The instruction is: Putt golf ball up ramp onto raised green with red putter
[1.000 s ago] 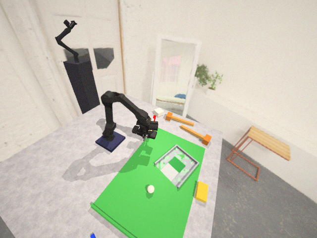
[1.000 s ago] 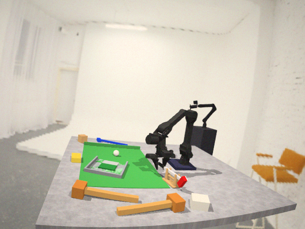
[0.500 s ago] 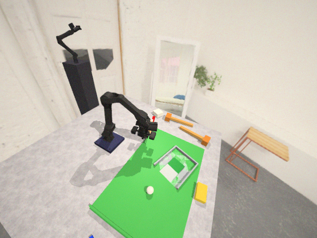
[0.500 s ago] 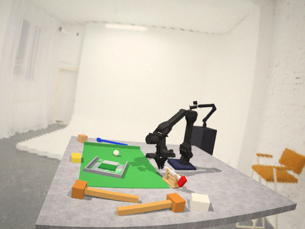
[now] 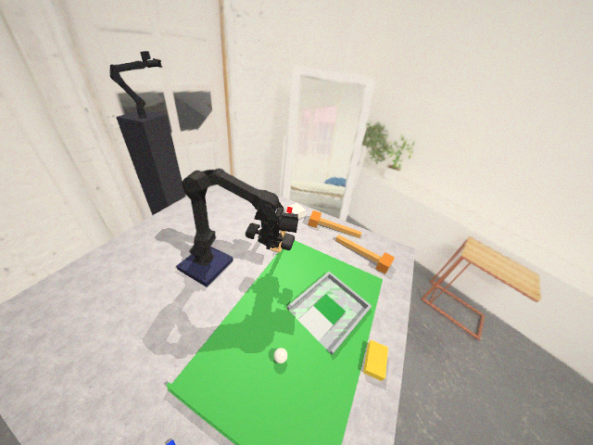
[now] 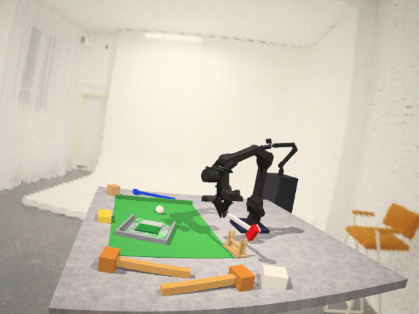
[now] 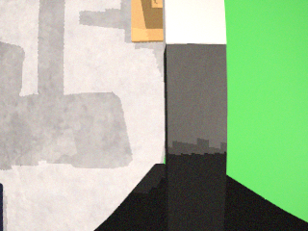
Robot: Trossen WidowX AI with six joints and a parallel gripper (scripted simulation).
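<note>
Now: the red putter 12 cm to the left of my gripper tip and 3 cm above it. Also, from my gripper tip: wooden stool: 13 cm to the left, 7 cm below; then white cube: 39 cm to the left, 8 cm below, 1 cm ahead; then green mat: 22 cm to the right, 20 cm ahead, 10 cm below.
</note>
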